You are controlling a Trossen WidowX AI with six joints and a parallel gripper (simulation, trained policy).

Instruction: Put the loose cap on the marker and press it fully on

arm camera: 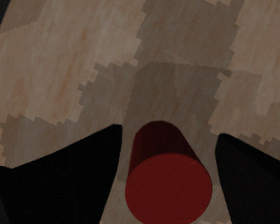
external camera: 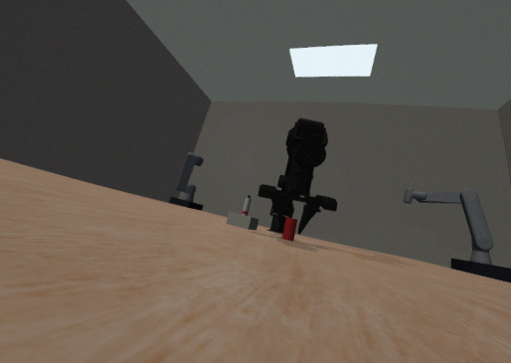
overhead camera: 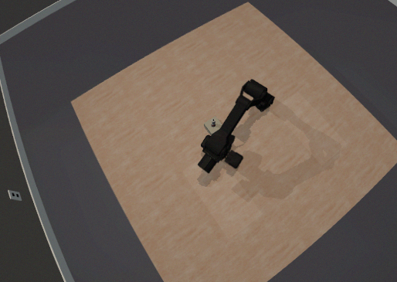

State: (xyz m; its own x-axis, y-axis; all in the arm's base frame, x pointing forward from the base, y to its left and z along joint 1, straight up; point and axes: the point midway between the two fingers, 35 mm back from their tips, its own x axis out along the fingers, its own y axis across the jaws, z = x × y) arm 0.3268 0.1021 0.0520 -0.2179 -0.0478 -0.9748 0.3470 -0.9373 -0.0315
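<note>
My gripper tip is now 140 mm to the left of the grey holder block and 40 mm past it. From my gripper tip the other things lie so: red cap: 10 mm ahead, 10 mm above.
</note>
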